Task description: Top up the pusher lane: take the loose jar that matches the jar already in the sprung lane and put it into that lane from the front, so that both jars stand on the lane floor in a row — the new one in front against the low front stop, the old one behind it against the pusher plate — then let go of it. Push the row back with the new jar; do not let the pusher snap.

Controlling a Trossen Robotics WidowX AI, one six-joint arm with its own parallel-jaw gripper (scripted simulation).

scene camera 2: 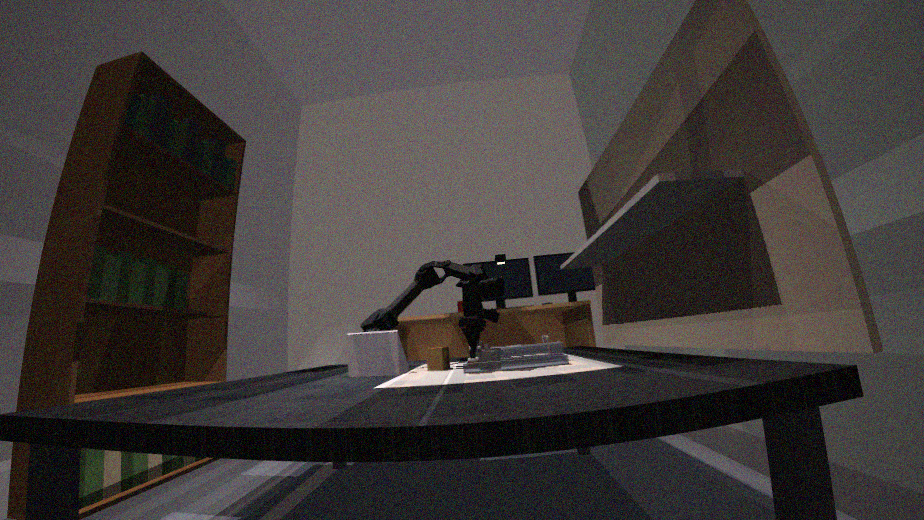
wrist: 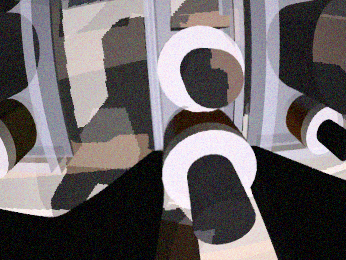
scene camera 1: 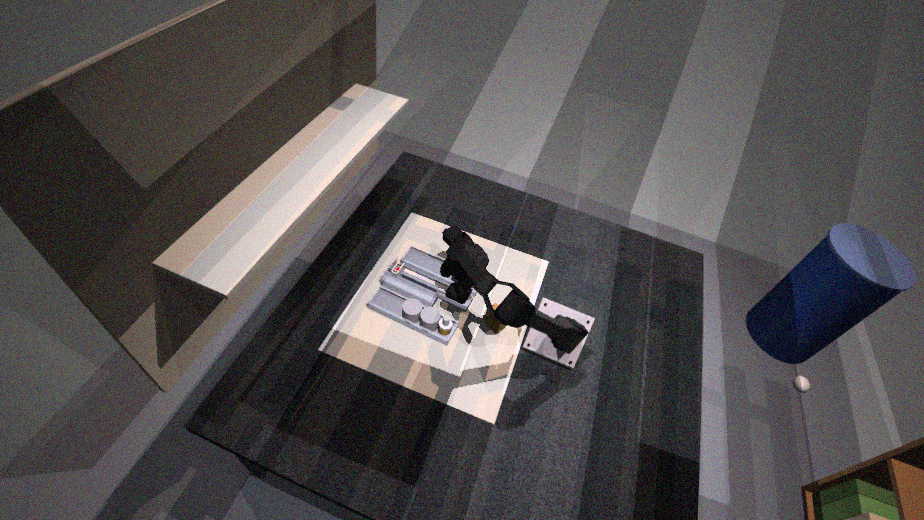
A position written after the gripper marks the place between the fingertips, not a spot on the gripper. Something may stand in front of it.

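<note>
Scene camera 2 has the gripper (scene camera 2: 474, 351) in it. From the wrist view you get the gripper (wrist: 205, 158) too. And in scene camera 1 there's the gripper (scene camera 1: 465, 293) again, along with a grey lane rack (scene camera 1: 406, 284) and a long shelf (scene camera 1: 219, 253).
</note>
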